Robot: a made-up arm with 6 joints. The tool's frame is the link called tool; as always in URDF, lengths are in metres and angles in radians.
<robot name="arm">
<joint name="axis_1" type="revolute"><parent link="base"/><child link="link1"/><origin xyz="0.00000 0.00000 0.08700" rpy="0.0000 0.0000 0.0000"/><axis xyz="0 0 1"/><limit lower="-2.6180" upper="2.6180"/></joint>
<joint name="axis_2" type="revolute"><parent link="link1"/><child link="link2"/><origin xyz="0.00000 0.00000 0.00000" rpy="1.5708 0.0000 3.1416"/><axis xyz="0 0 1"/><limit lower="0.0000" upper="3.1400"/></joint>
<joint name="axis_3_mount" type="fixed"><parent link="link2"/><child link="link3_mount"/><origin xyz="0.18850 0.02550 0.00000" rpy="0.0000 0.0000 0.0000"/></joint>
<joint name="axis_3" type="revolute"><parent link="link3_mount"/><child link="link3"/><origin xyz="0.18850 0.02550 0.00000" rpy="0.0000 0.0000 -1.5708"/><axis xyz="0 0 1"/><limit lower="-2.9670" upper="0.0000"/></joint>
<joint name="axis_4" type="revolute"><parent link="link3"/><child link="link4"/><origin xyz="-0.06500 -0.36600 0.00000" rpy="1.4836 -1.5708 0.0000"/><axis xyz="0 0 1"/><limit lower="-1.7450" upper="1.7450"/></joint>
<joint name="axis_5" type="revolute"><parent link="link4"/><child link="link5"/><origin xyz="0.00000 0.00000 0.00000" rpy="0.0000 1.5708 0.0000"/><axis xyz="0 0 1"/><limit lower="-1.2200" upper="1.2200"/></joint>
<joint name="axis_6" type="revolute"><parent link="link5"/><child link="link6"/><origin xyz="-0.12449 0.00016 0.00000" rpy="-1.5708 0.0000 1.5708"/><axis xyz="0 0 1"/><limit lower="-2.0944" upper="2.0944"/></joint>
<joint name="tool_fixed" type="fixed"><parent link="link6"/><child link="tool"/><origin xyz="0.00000 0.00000 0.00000" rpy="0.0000 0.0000 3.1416"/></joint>
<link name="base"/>
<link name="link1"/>
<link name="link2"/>
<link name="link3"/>
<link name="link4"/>
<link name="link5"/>
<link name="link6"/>
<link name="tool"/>
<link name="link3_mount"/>
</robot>
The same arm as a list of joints. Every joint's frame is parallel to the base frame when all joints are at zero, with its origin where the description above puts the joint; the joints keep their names.
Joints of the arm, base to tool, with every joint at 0 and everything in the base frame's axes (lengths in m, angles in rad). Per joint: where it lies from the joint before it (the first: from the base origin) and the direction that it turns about. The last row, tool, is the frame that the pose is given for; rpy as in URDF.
axis_1: origin 0 0 0.087 axis 0 0 1
axis_2: origin 0 0 0 axis 0 1 0
axis_3: origin -0.377 0 0.051 axis 0 1 0
axis_4: origin 0.366 0 0.065 axis 0.9962 0 0.0871
axis_5: origin 0 0 0 axis 0 1 0
axis_6: origin 0.124 0 0.011 axis 0.9962 0 0.0871
tool: origin 0 0 0 rpy 0.0001 1.4836 0.0001
Joint limits (rad, base to tool): -2.618..2.618 0..3.14 -2.967..0 -1.745..1.745 -1.22..1.22 -2.0944..2.0944

